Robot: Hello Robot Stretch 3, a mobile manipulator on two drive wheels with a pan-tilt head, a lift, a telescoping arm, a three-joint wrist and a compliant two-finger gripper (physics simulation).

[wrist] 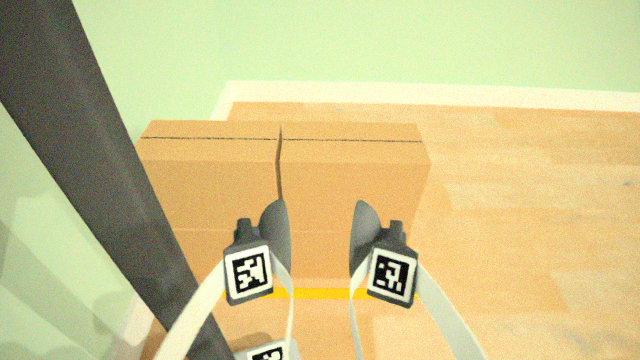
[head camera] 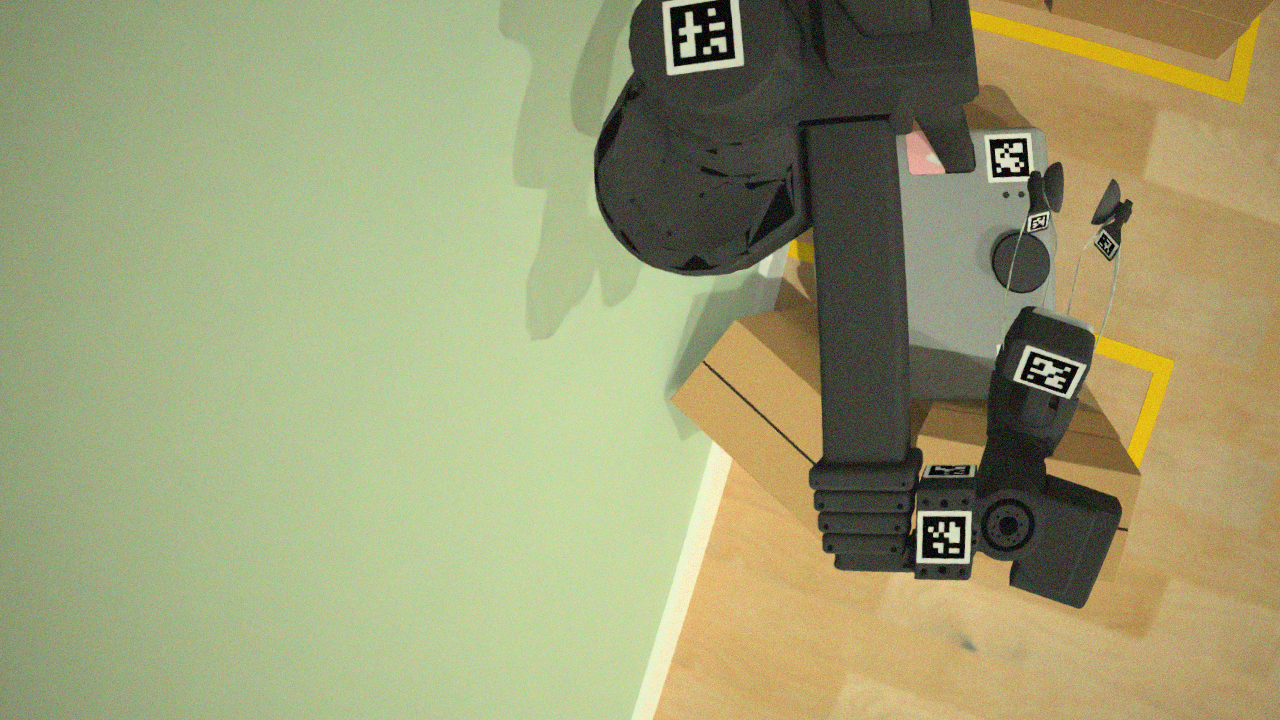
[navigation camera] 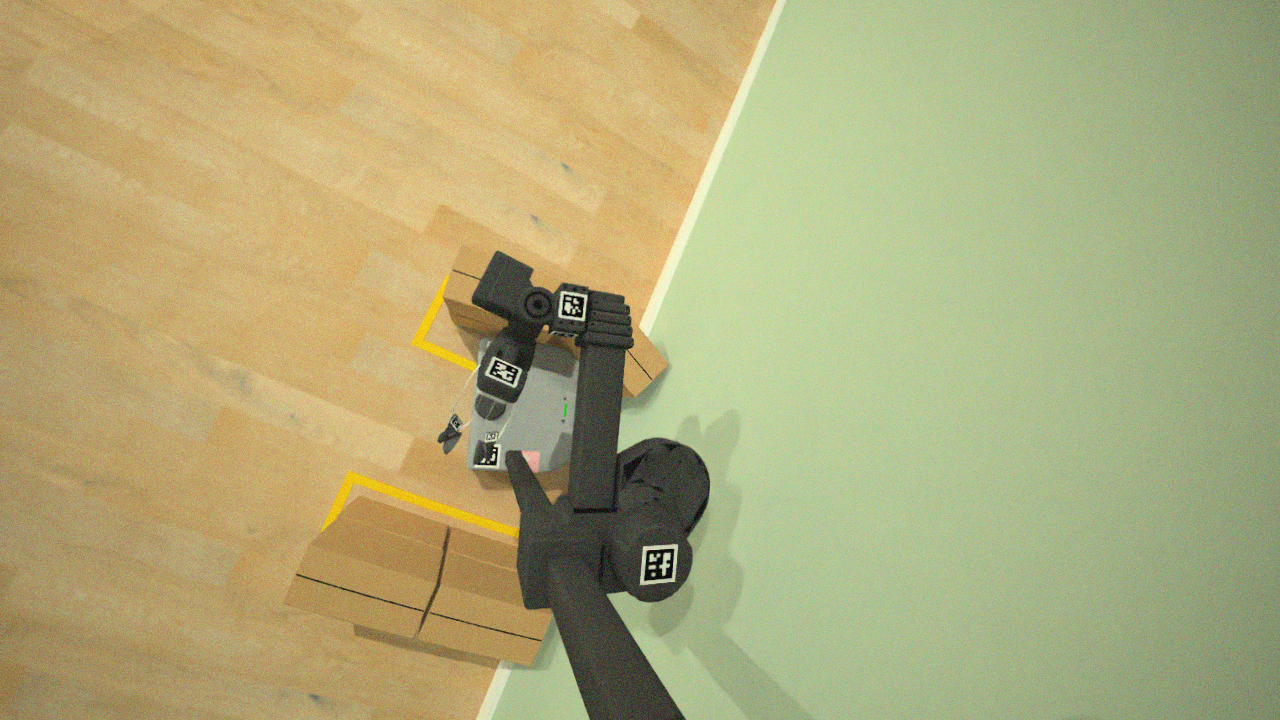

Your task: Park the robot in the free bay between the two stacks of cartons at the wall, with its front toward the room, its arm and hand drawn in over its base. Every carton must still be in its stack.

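Places are measured from the robot's base along level axes (x ahead, y left, z up), in centimetres.
Pixels of known places: gripper, fingertip midpoint: (head camera: pixel 1084 175) (navigation camera: pixel 461 456); robot's base, link origin: (head camera: pixel 1015 262) (navigation camera: pixel 490 401).
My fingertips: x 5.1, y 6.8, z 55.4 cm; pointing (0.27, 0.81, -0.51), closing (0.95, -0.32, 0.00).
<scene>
Ahead of a thing's pixels: the offset from my fingertips to its top centre. "spot": to the spot under its first point. Level surfaces: height alone.
The robot's grey base (head camera: pixel 948 232) (navigation camera: pixel 537 394) is between the two stacks, front toward the room, turned slightly askew to the yellow lines. It lies very close to one stack; whether they touch is hidden. In that stack, the wall-side carton {dx -31.2, dy -24.5, dz -19.3 cm} (head camera: pixel 751 385) (navigation camera: pixel 640 362) stands twisted relative to the room-side carton {dx -5.5, dy -32.4, dz -19.3 cm} (head camera: pixel 948 438) (navigation camera: pixel 465 291). The other stack (head camera: pixel 1154 22) (navigation camera: pixel 375 573) (wrist: pixel 350 195) stands lined up. The arm (head camera: pixel 859 295) (navigation camera: pixel 597 429) is drawn in; its wrist overhangs the near stack. My gripper (head camera: pixel 1081 194) (navigation camera: pixel 469 443) (wrist: pixel 319 225) is open and empty, folded back by the base's front edge.
The green wall (head camera: pixel 358 358) (navigation camera: pixel 984 358) is close behind the mast. Yellow floor lines (head camera: pixel 1109 67) (navigation camera: pixel 429 503) (wrist: pixel 320 293) edge the stack areas; the base hides part of the near stack's line {spot: dx +12.6, dy -19.7, dz -55.2 cm} (head camera: pixel 1136 351) (navigation camera: pixel 443 355). Wooden floor {dz -55.3 cm} (navigation camera: pixel 223 223) extends on the room side.
</scene>
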